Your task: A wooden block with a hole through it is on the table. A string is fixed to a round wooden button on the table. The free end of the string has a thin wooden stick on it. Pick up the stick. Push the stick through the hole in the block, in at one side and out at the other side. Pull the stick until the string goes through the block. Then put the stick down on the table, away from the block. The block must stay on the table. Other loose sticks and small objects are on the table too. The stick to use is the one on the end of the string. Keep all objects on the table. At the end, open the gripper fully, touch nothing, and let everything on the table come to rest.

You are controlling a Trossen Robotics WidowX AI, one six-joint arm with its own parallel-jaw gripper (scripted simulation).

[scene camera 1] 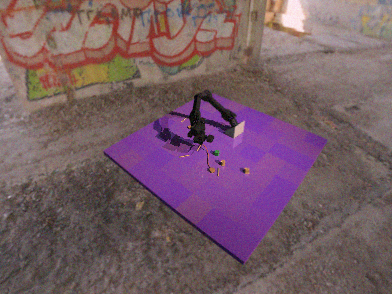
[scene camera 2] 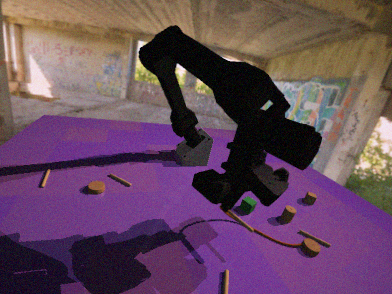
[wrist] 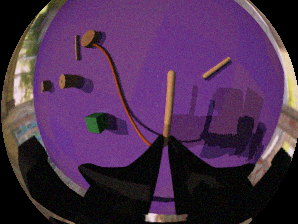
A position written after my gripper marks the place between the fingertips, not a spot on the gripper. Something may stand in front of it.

In view: my gripper (scene camera 2: 226,210).
My gripper shows as well in the wrist view (wrist: 165,138).
